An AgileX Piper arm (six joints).
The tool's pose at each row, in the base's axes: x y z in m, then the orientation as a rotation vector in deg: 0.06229 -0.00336 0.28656 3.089 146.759 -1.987; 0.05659 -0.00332 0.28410 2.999 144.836 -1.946; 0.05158 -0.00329 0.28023 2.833 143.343 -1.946; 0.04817 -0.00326 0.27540 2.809 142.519 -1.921; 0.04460 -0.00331 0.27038 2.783 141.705 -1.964; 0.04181 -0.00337 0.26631 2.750 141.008 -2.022; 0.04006 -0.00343 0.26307 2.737 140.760 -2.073
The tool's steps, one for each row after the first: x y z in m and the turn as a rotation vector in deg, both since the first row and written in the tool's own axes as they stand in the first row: 0.00611 -0.00019 -0.00106 -0.062 -1.924 -0.007; 0.01242 -0.00034 -0.00056 -0.108 -3.421 -0.089; 0.01792 -0.00040 0.00161 -0.137 -4.245 -0.080; 0.02365 -0.00055 0.00386 -0.117 -5.059 -0.088; 0.02821 -0.00068 0.00574 -0.086 -5.757 -0.107; 0.03145 -0.00078 0.00750 -0.053 -6.006 -0.121
